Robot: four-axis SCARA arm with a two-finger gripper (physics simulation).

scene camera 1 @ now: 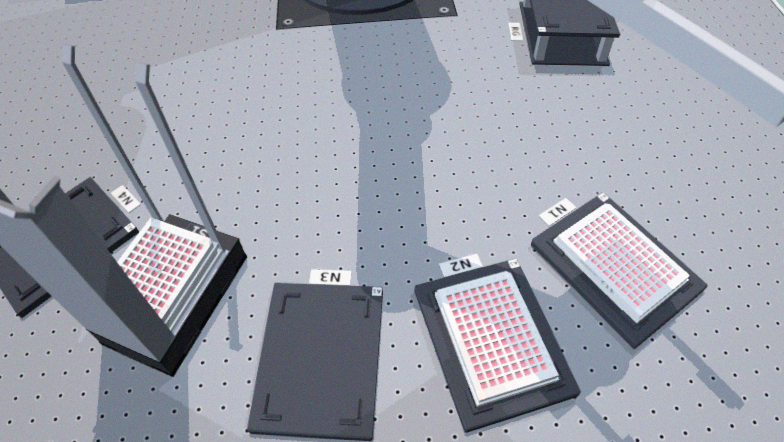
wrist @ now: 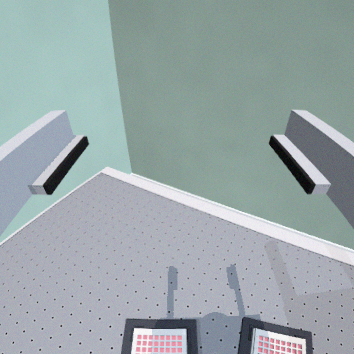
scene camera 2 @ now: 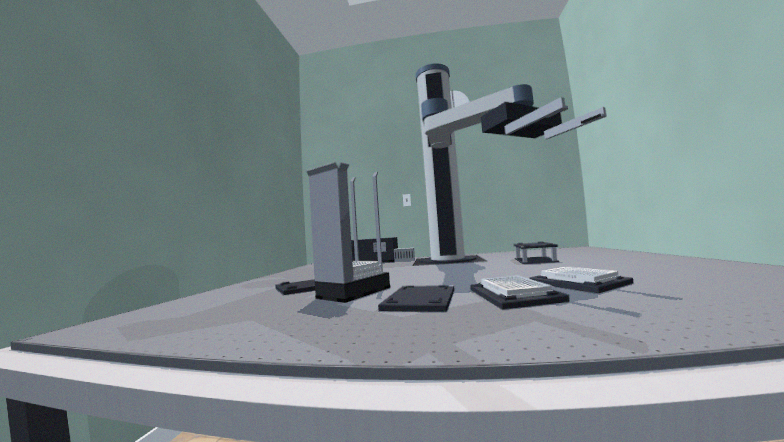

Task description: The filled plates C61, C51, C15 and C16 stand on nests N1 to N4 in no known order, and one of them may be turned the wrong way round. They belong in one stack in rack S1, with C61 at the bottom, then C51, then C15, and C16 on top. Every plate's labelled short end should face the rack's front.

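Seen in the pictures: gripper, between the fingertips: [wrist: 178, 124] [scene camera 2: 585, 107]; arm's base, origin of its link: [scene camera 2: 448, 262].
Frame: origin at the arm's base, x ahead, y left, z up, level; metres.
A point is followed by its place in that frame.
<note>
In rack S1 [scene camera 1: 93, 258] @(x 0.711, y -0.235, z 0.221 m) [scene camera 2: 329, 230] @(x 0.710, y -0.273, z 0.164 m) plates lie stacked flat; the top plate [scene camera 1: 172, 258] @(x 0.624, y -0.232, z 0.082 m) [scene camera 2: 365, 267] @(x 0.654, y -0.214, z 0.075 m) is C51, its label hidden here. A filled plate [scene camera 1: 620, 263] @(x 0.655, y 0.246, z 0.038 m) [scene camera 2: 579, 273] @(x 0.672, y 0.242, z 0.039 m) [wrist: 160, 345] @(x 0.680, y 0.267, z 0.034 m) stands on nest N1 [scene camera 1: 635, 336] @(x 0.736, y 0.240, z 0.025 m) [scene camera 2: 620, 282] @(x 0.711, y 0.302, z 0.022 m). Another filled plate [scene camera 1: 496, 334] @(x 0.722, y 0.092, z 0.038 m) [scene camera 2: 516, 286] @(x 0.758, y 0.087, z 0.038 m) [wrist: 280, 346] @(x 0.761, y 0.099, z 0.039 m) stands on nest N2 [scene camera 1: 568, 387] @(x 0.781, y 0.155, z 0.025 m). I cannot read their labels. Nests N3 [scene camera 1: 318, 356] @(x 0.721, y -0.089, z 0.025 m) [scene camera 2: 417, 298] @(x 0.756, y -0.092, z 0.025 m) and N4 [scene camera 1: 101, 214] @(x 0.512, y -0.356, z 0.025 m) [scene camera 2: 296, 286] @(x 0.611, y -0.411, z 0.029 m) show bare surfaces. My gripper [scene camera 2: 583, 108] @(x 0.725, y 0.261, z 0.367 m) [wrist: 178, 124] @(x 0.725, y 0.261, z 0.367 m) is open and empty, high above the table and away from the rack.
Stand RG [scene camera 1: 573, 24] @(x 0.272, y 0.296, z 0.073 m) [scene camera 2: 535, 245] @(x 0.275, y 0.293, z 0.073 m) is at the back right. The arm's column [scene camera 2: 441, 164] @(x 0.077, y 0.001, z 0.430 m) rises at the back. The rack's two tall posts [scene camera 1: 181, 159] @(x 0.604, y -0.185, z 0.205 m) [scene camera 2: 377, 219] @(x 0.604, y -0.189, z 0.185 m) stand on its column side. A pale bar [scene camera 1: 713, 65] crosses the top right corner in scene camera 1.
</note>
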